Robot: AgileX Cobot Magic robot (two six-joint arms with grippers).
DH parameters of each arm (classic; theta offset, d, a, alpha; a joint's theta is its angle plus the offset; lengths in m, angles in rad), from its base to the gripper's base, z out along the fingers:
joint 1: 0 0.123 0 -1.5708
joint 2: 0.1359 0 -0.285 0
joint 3: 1.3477 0 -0.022 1.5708
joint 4: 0 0.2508 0 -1.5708
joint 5: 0 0 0.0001 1.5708
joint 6: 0 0.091 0 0
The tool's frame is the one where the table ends.
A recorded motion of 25 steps. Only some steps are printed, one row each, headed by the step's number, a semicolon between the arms.
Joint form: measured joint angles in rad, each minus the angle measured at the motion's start. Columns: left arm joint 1, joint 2, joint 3, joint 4, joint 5, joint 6; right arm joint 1, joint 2, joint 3, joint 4, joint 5, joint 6.
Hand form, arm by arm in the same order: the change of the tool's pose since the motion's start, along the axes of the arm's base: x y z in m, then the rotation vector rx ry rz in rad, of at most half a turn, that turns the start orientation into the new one. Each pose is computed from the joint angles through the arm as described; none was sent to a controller.
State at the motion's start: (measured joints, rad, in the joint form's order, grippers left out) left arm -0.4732 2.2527 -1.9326 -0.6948 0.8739 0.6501; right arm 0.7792 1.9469 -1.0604 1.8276 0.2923 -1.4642
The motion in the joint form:
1: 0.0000 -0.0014 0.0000 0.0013 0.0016 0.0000; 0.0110 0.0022 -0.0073 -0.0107 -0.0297 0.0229
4: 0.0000 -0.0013 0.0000 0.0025 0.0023 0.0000; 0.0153 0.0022 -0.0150 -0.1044 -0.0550 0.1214
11: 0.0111 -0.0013 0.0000 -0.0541 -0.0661 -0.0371; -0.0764 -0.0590 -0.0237 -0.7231 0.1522 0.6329
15: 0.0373 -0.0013 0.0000 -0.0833 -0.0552 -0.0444; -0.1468 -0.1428 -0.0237 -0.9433 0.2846 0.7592
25: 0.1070 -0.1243 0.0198 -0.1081 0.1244 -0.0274; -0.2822 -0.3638 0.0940 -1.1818 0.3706 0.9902
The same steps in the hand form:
1: -0.0002 0.0001 0.0006 0.0008 -0.0006 -0.0013; -0.0004 0.0023 -0.0002 -0.0141 -0.0022 -0.0161
4: -0.0003 0.0002 0.0005 0.0021 -0.0005 -0.0020; -0.0002 0.0024 -0.0004 -0.0383 0.0033 -0.0270
11: 0.0078 0.0022 0.0049 -0.0699 -0.0012 0.0920; 0.0026 -0.0248 0.0147 -0.1127 0.1087 0.0990
15: 0.0134 0.0122 0.0059 -0.0945 0.0241 0.1233; 0.0047 -0.0519 0.0385 -0.1696 0.1166 0.1547
25: -0.0015 0.0466 0.0571 -0.1220 0.0565 0.0617; -0.0083 -0.1193 0.0731 -0.2398 0.1442 0.0121

